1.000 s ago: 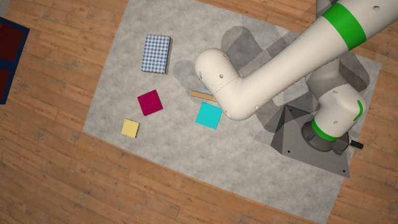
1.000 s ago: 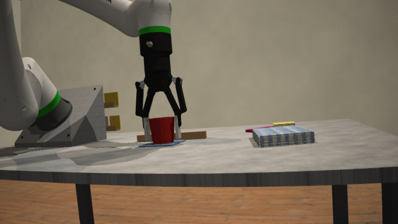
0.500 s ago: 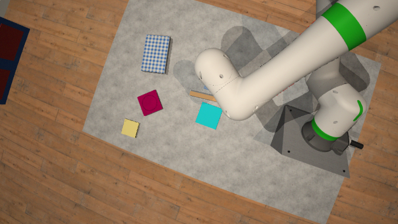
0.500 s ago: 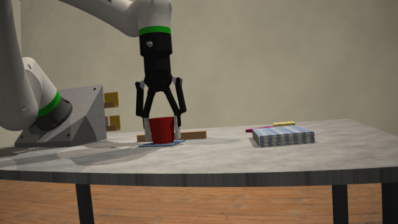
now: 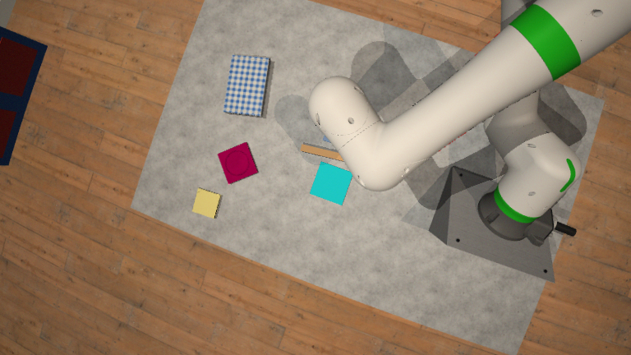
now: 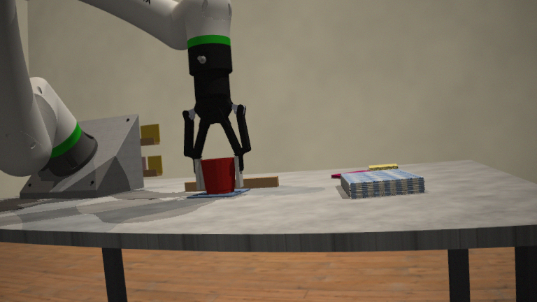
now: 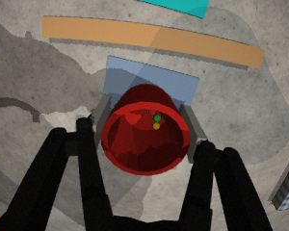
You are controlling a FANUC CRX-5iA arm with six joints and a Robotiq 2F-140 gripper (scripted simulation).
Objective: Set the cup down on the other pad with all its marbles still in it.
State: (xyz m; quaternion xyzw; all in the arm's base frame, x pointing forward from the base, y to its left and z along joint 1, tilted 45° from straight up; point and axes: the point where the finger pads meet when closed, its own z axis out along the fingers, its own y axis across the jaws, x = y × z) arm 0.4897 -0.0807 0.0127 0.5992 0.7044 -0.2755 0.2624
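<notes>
My gripper is now 20 mm above the red cup. The rest, counted from my hand: light blue pad: 50 mm below; wooden rail: 10 mm behind, 80 mm to the left, 40 mm below; cyan pad: 20 mm behind, 160 mm to the left, 50 mm below.
</notes>
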